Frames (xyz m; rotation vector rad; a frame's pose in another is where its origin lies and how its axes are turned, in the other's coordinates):
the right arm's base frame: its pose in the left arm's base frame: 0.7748 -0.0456 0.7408 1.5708 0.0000 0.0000
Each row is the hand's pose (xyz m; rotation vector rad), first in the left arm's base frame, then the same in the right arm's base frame.
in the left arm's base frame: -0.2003 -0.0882 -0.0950 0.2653 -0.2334 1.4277
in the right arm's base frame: -0.9751 -0.8358 0.0426 -1.0131 0.8894 1.2370
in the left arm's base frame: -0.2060 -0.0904 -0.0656 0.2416 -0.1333 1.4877
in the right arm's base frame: -0.9808 -0.8064 0.0448 -1.0159 1.0106 1.2096
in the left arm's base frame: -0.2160 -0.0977 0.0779 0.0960 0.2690 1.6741
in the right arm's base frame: -0.9908 -0.6629 0.0521 -1.0585 1.4707 1.0635
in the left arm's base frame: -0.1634 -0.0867 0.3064 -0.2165 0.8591 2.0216
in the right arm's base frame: -0.9382 -0.4344 0.0411 -1.0322 2.2359 0.9023
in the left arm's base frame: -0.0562 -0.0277 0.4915 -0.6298 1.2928 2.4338
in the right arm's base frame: -0.8310 -0.2493 -0.0179 0.8138 -2.8126 -0.8611
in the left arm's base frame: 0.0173 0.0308 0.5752 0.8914 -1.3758 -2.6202
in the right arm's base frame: -0.7575 -0.1656 -0.0764 0.5137 -2.5252 -0.7864
